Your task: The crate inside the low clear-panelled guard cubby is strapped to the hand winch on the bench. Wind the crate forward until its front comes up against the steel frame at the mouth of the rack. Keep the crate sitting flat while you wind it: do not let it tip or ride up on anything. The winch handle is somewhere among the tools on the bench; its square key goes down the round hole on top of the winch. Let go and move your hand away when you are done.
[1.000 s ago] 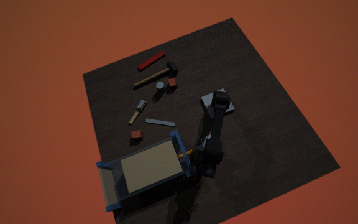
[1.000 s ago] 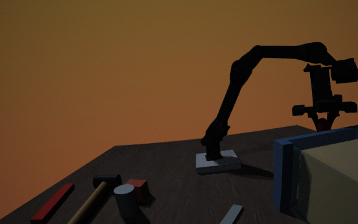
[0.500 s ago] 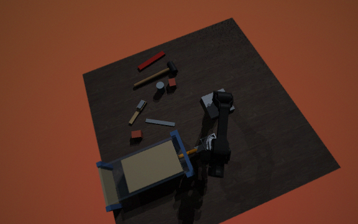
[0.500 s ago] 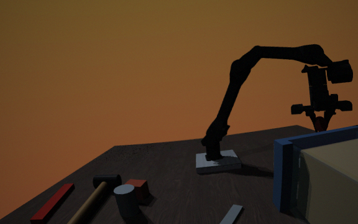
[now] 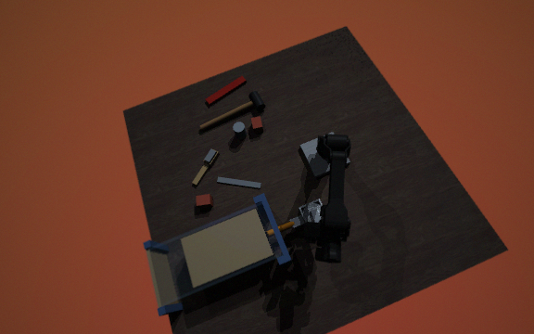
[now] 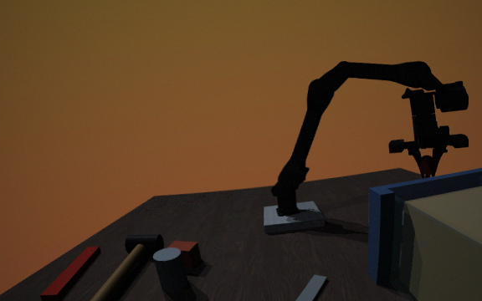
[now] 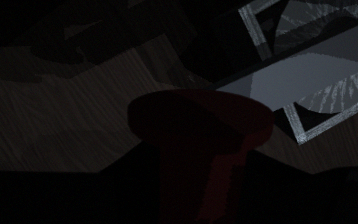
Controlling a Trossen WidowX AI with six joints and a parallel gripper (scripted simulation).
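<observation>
My gripper tip is now 10 mm past the winch handle, 40 mm to the left of it and 10 mm above it. Also, from my gripper tip: red knob (20 mm above); blue steel frame (150 mm ahead, 110 mm to the right, 10 mm below); winch (30 mm behind, 110 mm to the right, 80 mm below).
</observation>
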